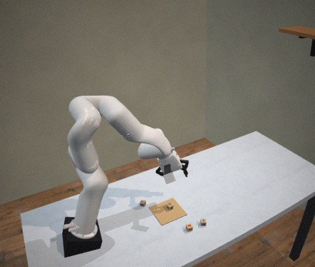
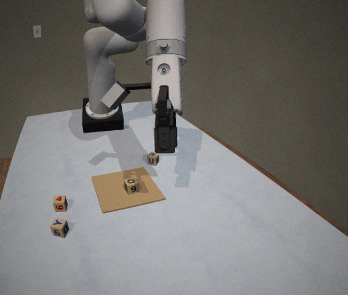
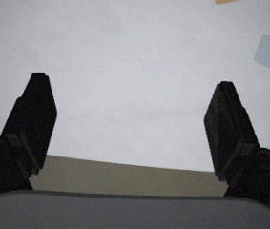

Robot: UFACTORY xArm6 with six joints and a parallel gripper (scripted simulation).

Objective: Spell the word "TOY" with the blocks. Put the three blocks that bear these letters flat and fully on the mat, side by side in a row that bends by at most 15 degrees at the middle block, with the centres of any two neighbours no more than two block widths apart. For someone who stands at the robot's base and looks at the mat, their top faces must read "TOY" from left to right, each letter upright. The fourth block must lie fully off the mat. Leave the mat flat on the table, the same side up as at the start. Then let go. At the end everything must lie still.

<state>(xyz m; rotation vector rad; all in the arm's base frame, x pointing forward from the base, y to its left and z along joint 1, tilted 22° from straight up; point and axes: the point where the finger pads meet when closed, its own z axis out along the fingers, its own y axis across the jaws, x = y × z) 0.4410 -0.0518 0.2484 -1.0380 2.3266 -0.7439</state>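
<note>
Right now the tan mat is 10 cm behind my hand, 3 cm to the right of it and 14 cm below it. Round my hand: Y block: 4 cm behind, 22 cm to the right, 13 cm below.
</note>
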